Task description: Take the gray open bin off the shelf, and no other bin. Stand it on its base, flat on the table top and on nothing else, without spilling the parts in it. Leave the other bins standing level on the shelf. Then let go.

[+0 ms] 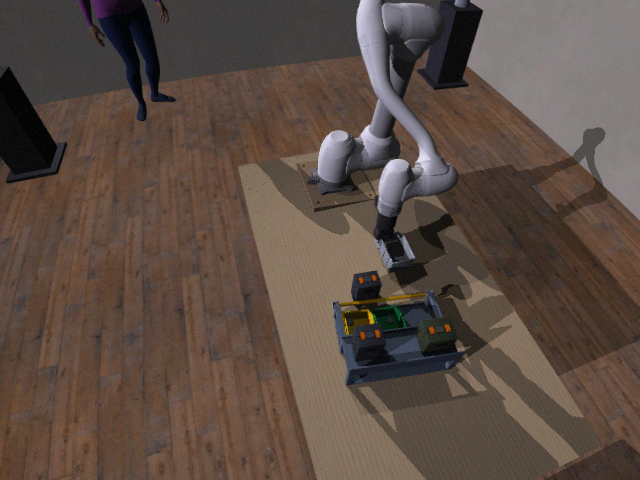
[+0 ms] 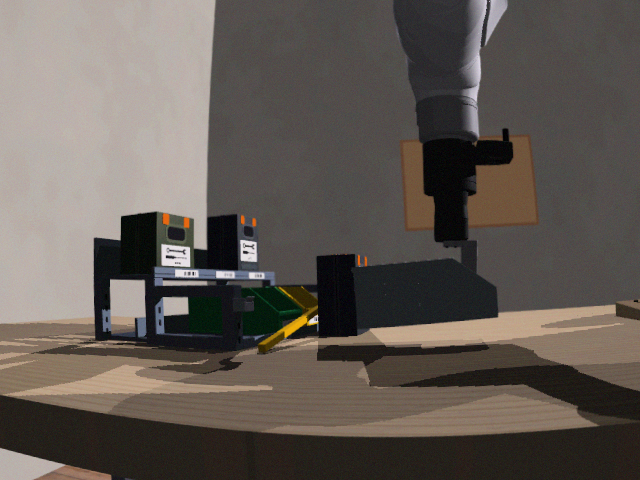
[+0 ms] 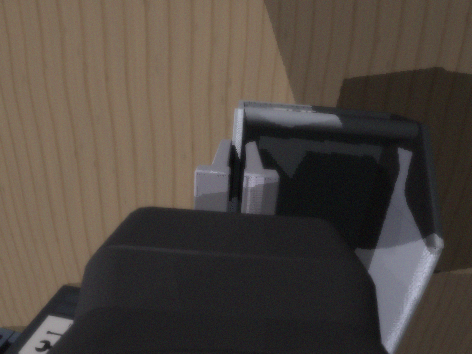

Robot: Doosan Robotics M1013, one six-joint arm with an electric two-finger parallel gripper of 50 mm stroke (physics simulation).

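Seen in the pictures: gripper, fingertip midpoint: (image 1: 378, 241) (image 3: 237, 159); arm's base at its link origin: (image 1: 331, 180).
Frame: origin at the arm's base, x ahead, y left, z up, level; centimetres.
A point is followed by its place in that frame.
The gray open bin (image 1: 401, 262) {x 60.3, y 10.2, z 7.9 cm} (image 2: 423, 294) {x 51.7, y 16.4, z 4.5 cm} (image 3: 400, 270) {x 50.8, y 16.1, z 6.8 cm} hangs from my gripper, low over the table top (image 1: 281, 248) {x 34.1, y -32.9, z -2.2 cm} (image 2: 310, 397) {x 58.9, y 40.7, z -2.1 cm}, its opening up and its base near level. Its shadow lies below it. My gripper (image 1: 381, 238) {x 45.7, y 6.5, z 4.8 cm} (image 2: 460, 252) (image 3: 237, 159) {x 45.7, y 6.5, z 4.8 cm} is shut on one end wall of the bin, with one finger inside and one outside. The bin's inside is dark, and its parts cannot be made out. A green bin (image 1: 390, 319) (image 2: 206, 314) and a yellow bin (image 1: 356, 321) {x 75.6, y -12.8, z -1.3 cm} (image 2: 297, 295) {x 77.6, y -18.0, z 4.2 cm} stand side by side on the shelf (image 1: 403, 368) {x 99.4, y -5.6, z 7.7 cm} (image 2: 193, 341) {x 81.8, y 16.6, z -1.2 cm}.
A dark case (image 1: 366, 287) {x 68.9, y -7.9, z 10.6 cm} (image 2: 336, 294) {x 66.2, y -1.8, z 4.5 cm} (image 3: 62, 296) {x 62.3, y -9.7, z -0.5 cm} stands on the table between shelf and gray bin, close to the bin. A yellow bar (image 1: 387, 299) {x 71.0, y 1.1, z 1.2 cm} (image 2: 286, 331) {x 70.7, y 10.2, z -0.2 cm} runs along the shelf's front. A dark case (image 1: 368, 345) {x 93.2, y -17.2, z 20.0 cm} (image 2: 223, 242) {x 90.2, y -11.3, z 14.7 cm} and a green case (image 1: 436, 338) {x 96.0, y 4.9, z 17.5 cm} (image 2: 139, 242) {x 93.6, y 12.3, z 13.0 cm} stand on the shelf's top.
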